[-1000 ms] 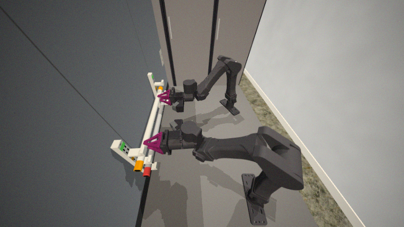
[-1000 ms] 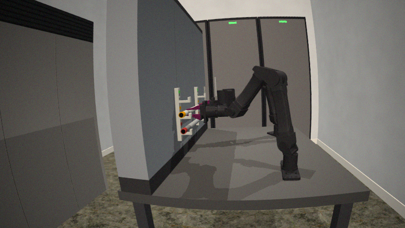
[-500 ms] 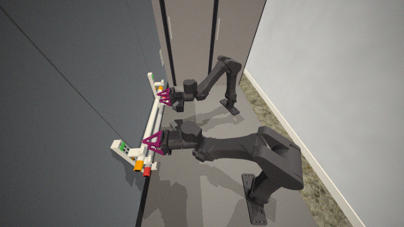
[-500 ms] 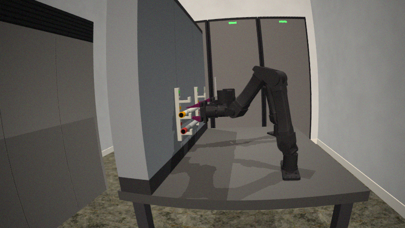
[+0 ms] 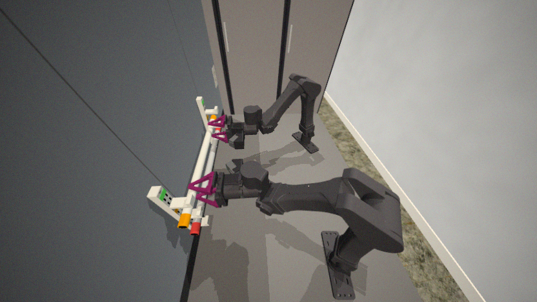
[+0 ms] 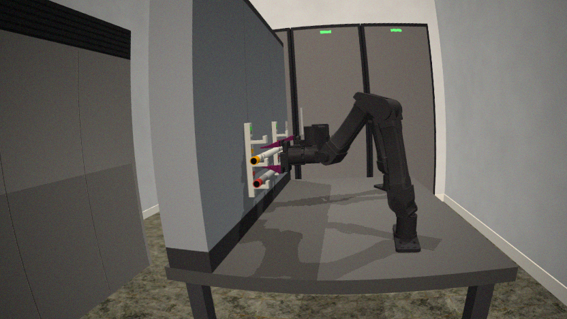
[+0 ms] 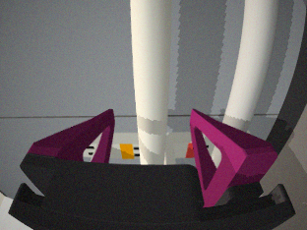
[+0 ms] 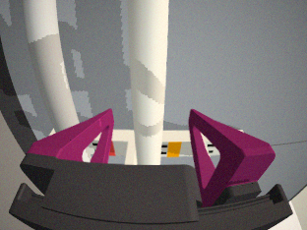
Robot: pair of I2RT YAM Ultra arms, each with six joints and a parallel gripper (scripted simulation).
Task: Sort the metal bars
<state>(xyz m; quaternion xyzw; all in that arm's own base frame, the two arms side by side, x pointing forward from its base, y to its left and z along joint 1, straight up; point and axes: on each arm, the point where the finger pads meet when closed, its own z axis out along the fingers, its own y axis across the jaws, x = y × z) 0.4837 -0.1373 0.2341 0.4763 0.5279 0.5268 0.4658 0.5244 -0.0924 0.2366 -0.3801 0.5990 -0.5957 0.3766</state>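
The orange-ended bar lies 20 mm ahead of my left hand and 150 mm to the right of it. From my left hand the other things lie so: grey wall panel 120 mm ahead, 170 mm to the right, 190 mm above; red-ended bar 20 mm ahead, 150 mm to the right, 80 mm below.
Right now my right hand is 15 cm to the right of the orange-ended bar. Round my right hand: grey wall panel: 10 cm ahead, 13 cm to the left, 19 cm above; then red-ended bar: 1 cm behind, 14 cm to the left, 8 cm below.
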